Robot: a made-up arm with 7 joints.
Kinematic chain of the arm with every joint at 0, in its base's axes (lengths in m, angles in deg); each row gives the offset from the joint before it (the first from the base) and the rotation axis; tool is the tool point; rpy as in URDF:
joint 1: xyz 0 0 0.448 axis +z
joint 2: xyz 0 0 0 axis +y
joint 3: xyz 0 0 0.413 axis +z
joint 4: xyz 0.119 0 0 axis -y
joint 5: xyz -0.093 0 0.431 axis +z
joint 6: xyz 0 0 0 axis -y
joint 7: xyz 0.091 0 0 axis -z
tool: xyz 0 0 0 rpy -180 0 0
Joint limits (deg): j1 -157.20..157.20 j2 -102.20..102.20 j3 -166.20..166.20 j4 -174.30..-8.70 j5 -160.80..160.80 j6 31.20..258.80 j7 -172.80..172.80
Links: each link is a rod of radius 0.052 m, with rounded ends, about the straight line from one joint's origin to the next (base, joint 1, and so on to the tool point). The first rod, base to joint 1, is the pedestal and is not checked.
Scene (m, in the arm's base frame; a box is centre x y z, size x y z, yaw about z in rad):
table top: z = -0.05
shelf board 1: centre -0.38 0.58 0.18 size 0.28 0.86 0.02 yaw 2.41
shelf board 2: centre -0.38 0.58 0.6 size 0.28 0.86 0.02 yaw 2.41
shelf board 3: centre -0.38 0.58 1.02 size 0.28 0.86 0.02 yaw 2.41
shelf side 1: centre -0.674 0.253 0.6 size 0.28 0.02 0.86 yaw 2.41
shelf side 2: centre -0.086 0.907 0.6 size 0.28 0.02 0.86 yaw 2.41
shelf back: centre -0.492 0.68 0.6 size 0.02 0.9 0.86 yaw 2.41
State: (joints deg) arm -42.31 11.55 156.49 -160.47 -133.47 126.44 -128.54
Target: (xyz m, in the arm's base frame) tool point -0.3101 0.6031 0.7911
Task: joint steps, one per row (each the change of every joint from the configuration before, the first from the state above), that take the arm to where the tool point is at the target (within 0.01 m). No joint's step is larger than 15 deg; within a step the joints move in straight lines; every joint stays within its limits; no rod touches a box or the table.
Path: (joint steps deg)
1: -2.16 4.62 -0.27 10.26 0.35 -1.64 0.00
2: -2.16 4.62 -0.28 10.27 0.35 -1.63 0.00
3: -2.16 4.63 -0.27 10.26 0.35 -1.64 0.00
4: 1.94 -10.54 0.30 10.48 1.03 -3.22 0.00
5: 1.95 -10.54 0.31 10.49 1.03 -3.22 0.00
6: 1.95 -10.54 0.30 10.48 1.03 -3.22 0.00

